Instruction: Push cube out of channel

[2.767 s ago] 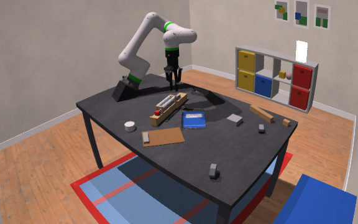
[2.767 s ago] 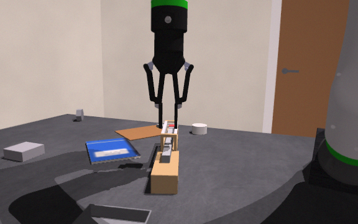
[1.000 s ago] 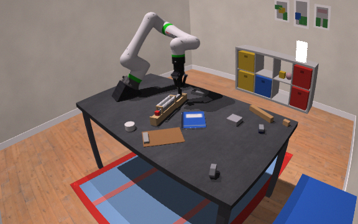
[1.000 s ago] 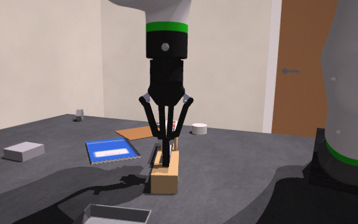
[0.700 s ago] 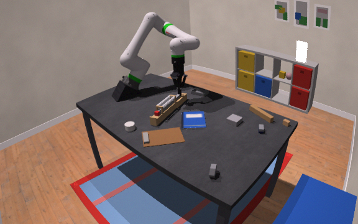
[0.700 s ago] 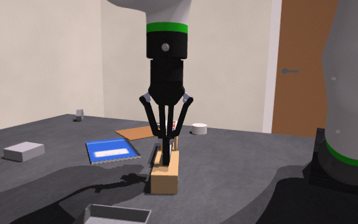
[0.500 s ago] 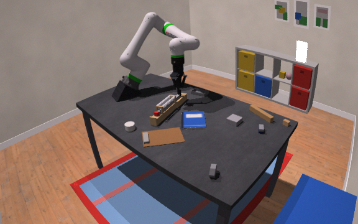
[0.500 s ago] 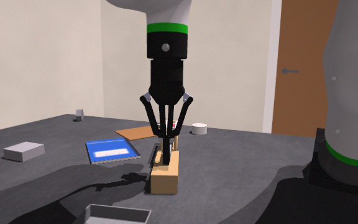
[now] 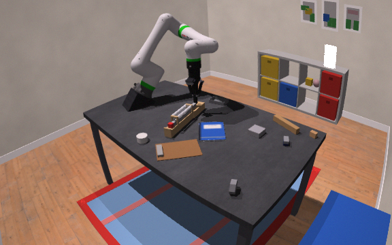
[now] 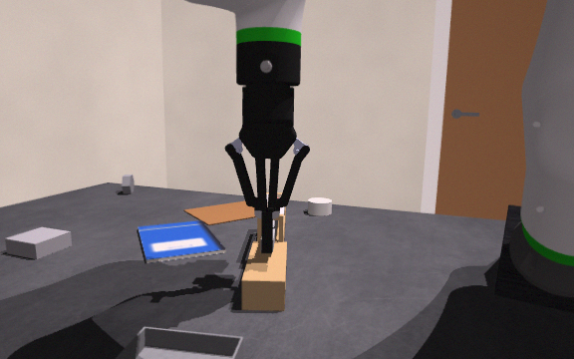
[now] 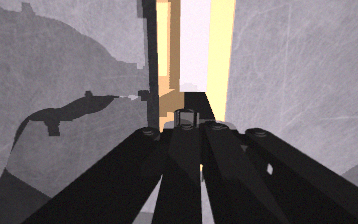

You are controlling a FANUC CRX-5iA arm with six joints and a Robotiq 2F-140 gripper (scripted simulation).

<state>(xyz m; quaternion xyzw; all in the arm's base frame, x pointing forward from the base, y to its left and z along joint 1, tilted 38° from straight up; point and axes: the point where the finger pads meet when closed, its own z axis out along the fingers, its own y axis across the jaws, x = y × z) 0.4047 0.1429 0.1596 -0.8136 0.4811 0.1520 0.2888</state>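
My gripper is now 15 cm short of the red cube, 28 cm to the left of it and 4 cm above it. The rest, counted from my hand: wooden channel 9 cm ahead, 16 cm to the right, 4 cm below; then tray 4 cm behind, 22 cm to the left, 9 cm below; then pale grey stick 4 cm ahead, 7 cm to the right, 4 cm below.
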